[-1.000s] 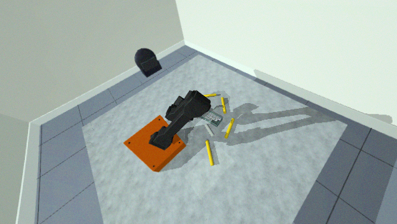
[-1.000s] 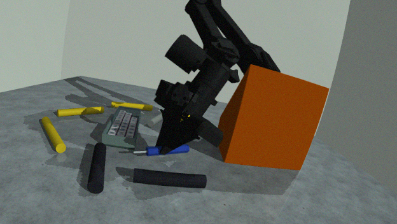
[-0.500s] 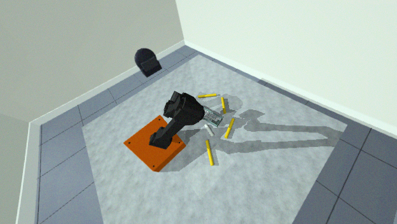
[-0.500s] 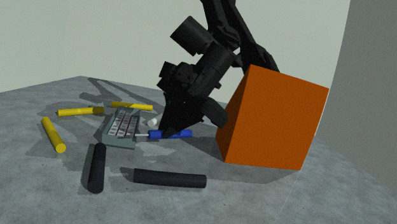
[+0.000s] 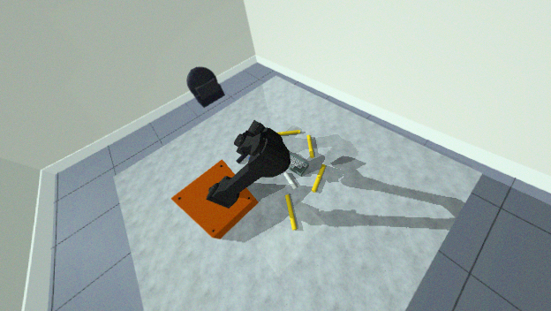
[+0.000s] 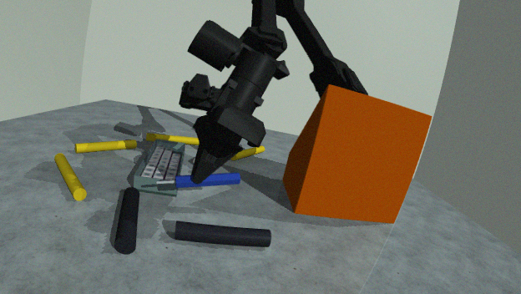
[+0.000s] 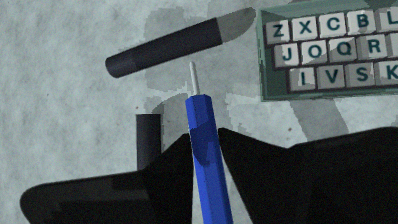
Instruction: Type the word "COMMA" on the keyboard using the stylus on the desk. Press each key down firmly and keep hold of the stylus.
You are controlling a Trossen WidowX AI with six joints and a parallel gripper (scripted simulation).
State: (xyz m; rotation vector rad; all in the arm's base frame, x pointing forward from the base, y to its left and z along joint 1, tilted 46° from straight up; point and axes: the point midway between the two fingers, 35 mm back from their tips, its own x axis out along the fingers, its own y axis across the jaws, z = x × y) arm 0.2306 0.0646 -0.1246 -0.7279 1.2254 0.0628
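Now: the blue stylus 10 mm to the left of my gripper tip and 10 mm ahead of it. From my gripper tip the other things lie so: white rod: 230 mm to the right, 40 mm below, 40 mm ahead; then grey stylus tip: 40 mm ahead, 20 mm to the left.
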